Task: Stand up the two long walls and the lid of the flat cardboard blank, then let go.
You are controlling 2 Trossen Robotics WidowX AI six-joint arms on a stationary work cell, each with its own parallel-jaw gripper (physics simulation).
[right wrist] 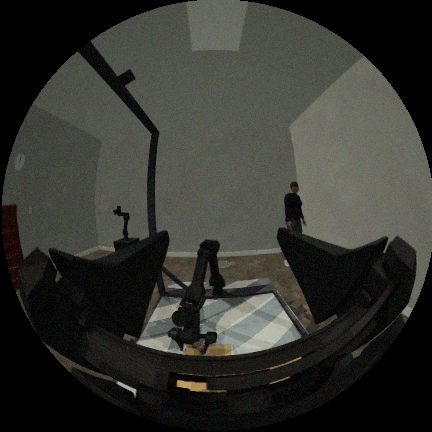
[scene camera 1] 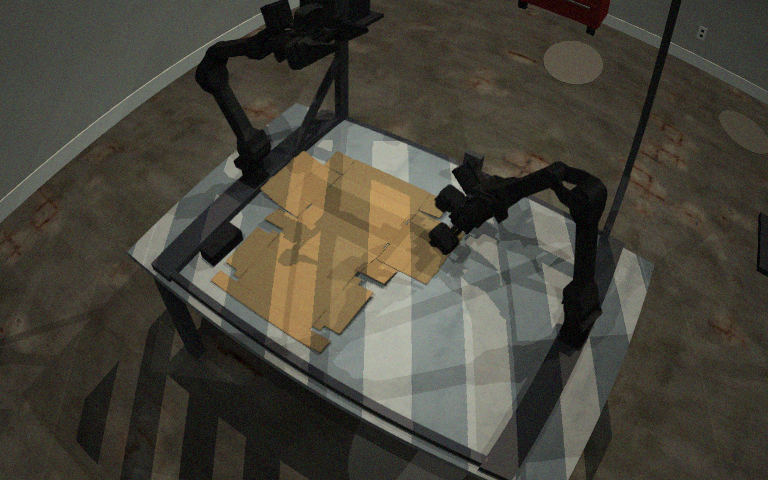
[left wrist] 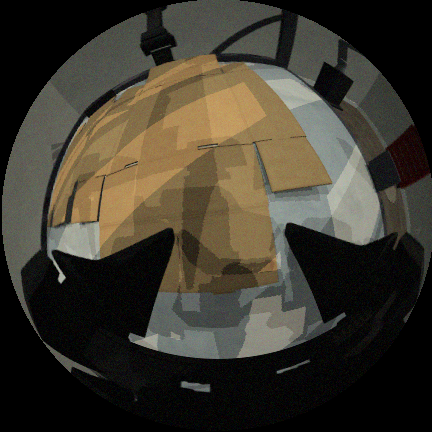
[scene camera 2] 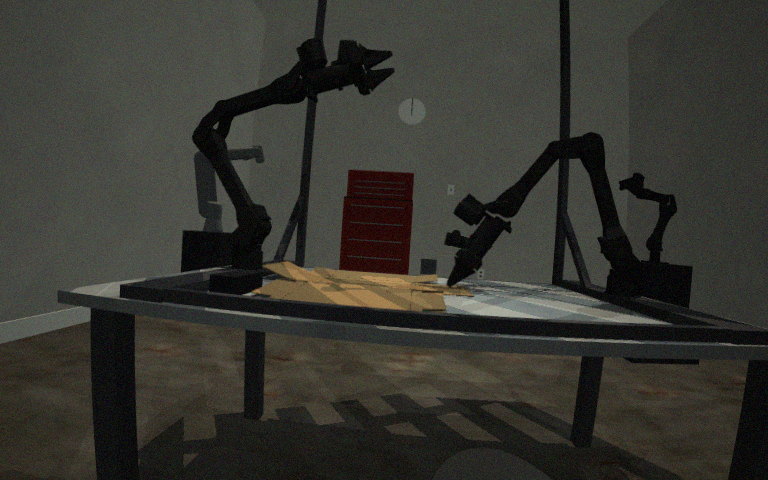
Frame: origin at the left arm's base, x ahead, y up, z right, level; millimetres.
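Seen in the pictures: left gripper, between the fingertips: (right wrist: 192, 351) (left wrist: 230, 231) (scene camera 2: 448, 284); right gripper, between the fingertips: (right wrist: 224, 234) (scene camera 1: 354, 37) (scene camera 2: 393, 62); left arm's base, origin of its link: (right wrist: 217, 292) (scene camera 1: 573, 335) (scene camera 2: 622, 295); right arm's base, origin of its link: (scene camera 1: 254, 178) (scene camera 2: 246, 268).
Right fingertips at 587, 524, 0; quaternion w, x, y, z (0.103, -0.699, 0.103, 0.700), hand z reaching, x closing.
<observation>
Pixels of each thing's middle, then the offset from my right fingertips to it, as dx, dy, dz. "*": a spot on its surface instead. Level surfaces: height alone.
- small side flap, a spot on its surface: (left wrist: 295, 165) * -126, -529, +173
- table, height of its surface: dy -543
- black box, middle of its body: (scene camera 2: 237, 282) (scene camera 1: 221, 243) (left wrist: 98, 103) +243, -526, -224
The brown cardboard blank (scene camera 1: 339, 226) (scene camera 2: 362, 291) (left wrist: 165, 125) lies spread out on the table, mostly flat. Its end panel (scene camera 1: 294, 181) (scene camera 2: 283, 268) beside the right arm's base tilts up a little. A small side flap (left wrist: 295, 165) stands slightly off the table. No long wall stands upright. My left gripper (scene camera 1: 447, 219) (scene camera 2: 451, 284) (left wrist: 230, 231) is open and empty, pointing down low over the blank's right end panel; the panel's outer edge shows between its fingers in the left wrist view. My right gripper (scene camera 2: 392, 62) (right wrist: 224, 234) is open and empty, high above the table.
Dark frame bars (scene camera 1: 215, 226) edge the table (scene camera 1: 441, 367). A black box (scene camera 1: 221, 244) sits by the left frame bar, close to the blank. A red cabinet (scene camera 2: 378, 226) stands behind the table. A person (right wrist: 294, 207) stands beyond the table in the right wrist view.
</observation>
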